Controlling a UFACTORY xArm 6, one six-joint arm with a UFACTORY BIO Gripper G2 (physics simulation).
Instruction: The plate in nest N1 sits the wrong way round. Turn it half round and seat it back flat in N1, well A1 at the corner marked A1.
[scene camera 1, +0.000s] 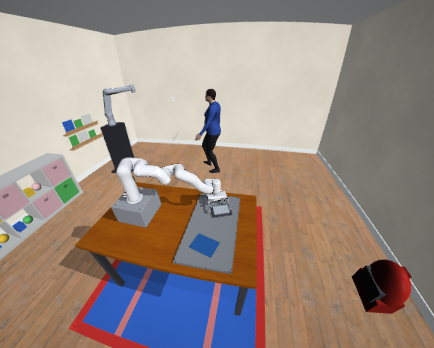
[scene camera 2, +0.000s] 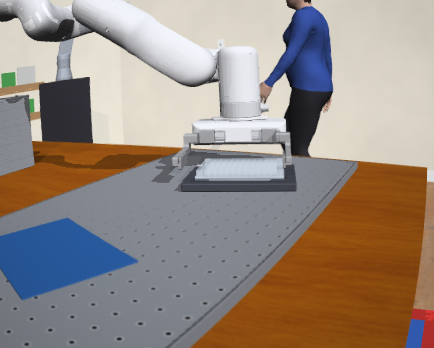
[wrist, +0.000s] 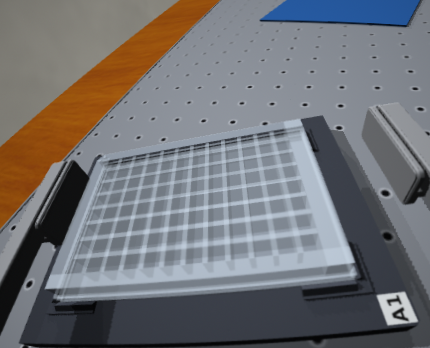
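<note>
A clear, gridded well plate (scene camera 1: 221, 210) (scene camera 2: 240, 170) (wrist: 195, 200) lies flat in the dark nest (scene camera 2: 240, 187) (wrist: 210, 317). The white A1 label (wrist: 398, 308) is on the nest's near right corner in the wrist view. I cannot tell which corner of the plate holds well A1. My gripper (scene camera 1: 218, 205) (scene camera 2: 232, 161) (wrist: 230, 192) is open and low over the nest, with one finger beyond each short side of the plate. In the wrist view the left finger is close to the plate's edge, and the right finger stands well apart from it. Nothing is held.
A blue square (scene camera 1: 204, 245) (scene camera 2: 65, 257) (wrist: 345, 10) lies on the grey perforated board (scene camera 1: 220, 262) (scene camera 2: 200, 260) (wrist: 200, 102). The board lies on the wooden table (scene camera 1: 165, 250) (scene camera 2: 350, 260). A person (scene camera 1: 212, 120) (scene camera 2: 310, 55) stands beyond the table.
</note>
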